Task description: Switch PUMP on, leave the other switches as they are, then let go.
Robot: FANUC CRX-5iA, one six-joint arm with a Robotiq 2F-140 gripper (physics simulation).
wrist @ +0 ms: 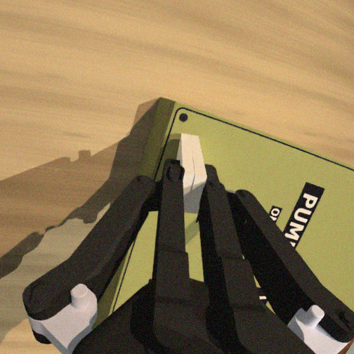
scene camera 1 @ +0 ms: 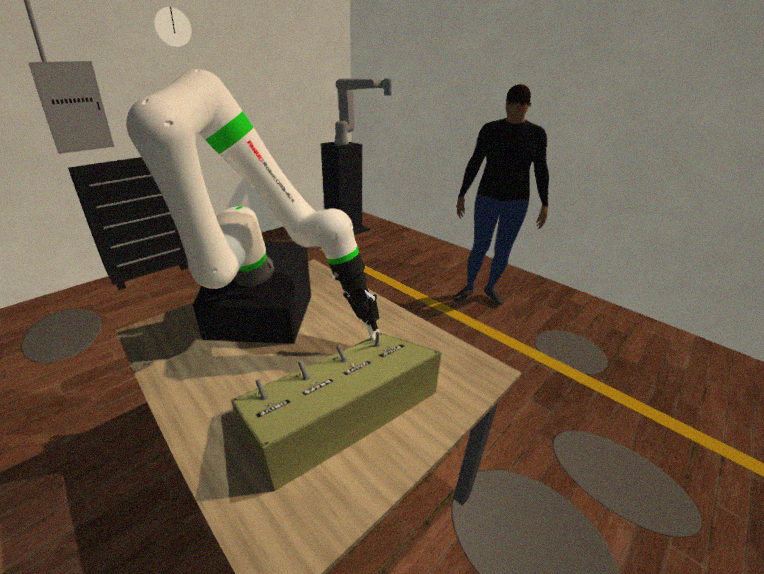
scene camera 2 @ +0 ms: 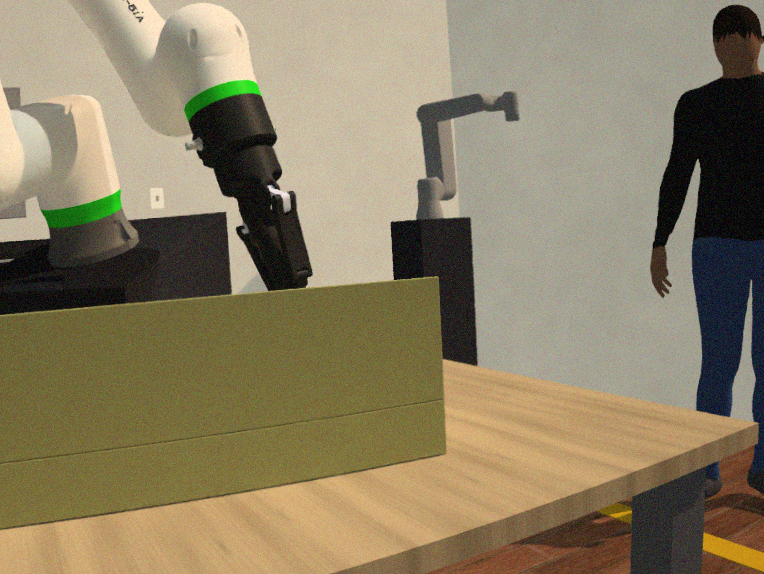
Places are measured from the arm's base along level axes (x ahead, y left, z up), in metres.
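Pixels of known places: arm's base at its link origin: (scene camera 1: 253, 271) (scene camera 2: 94, 250).
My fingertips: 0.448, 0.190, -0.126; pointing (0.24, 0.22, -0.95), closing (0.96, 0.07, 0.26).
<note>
Ahead of a thing's pixels: the offset from my fingertips to its top centre, as dx, dy, dz. Level surfaces: height alone.
The green switch box (scene camera 1: 345, 419) (scene camera 2: 222, 382) (wrist: 240, 145) stands on the table with a row of grey levers on top. The PUMP label {+0.114, -0.043, +0.045} (scene camera 1: 391, 351) (wrist: 303, 212) is at the right end in scene camera 1, with the PUMP lever {+0.045, -0.037, +0.066} (scene camera 1: 377, 340) behind it. My gripper (scene camera 1: 374, 334) (wrist: 186, 149) is shut and empty, its pale tips low over the box's far side, at or close to that lever. In the wrist view the lever is hidden, an ON label (wrist: 275, 213) shows beside the fingers. The lever's exact tilt and any contact are unclear.
Three other levers (scene camera 1: 340, 353) (scene camera 1: 303, 370) (scene camera 1: 260, 389) stand in line to the left, each with a label. The black robot base (scene camera 1: 247, 317) is behind the box. A person (scene camera 1: 509, 160) (scene camera 2: 728, 166) stands beyond the wooden table {dz -0.070} (scene camera 1: 469, 370) (scene camera 2: 555, 432) (wrist: 250, 50).
</note>
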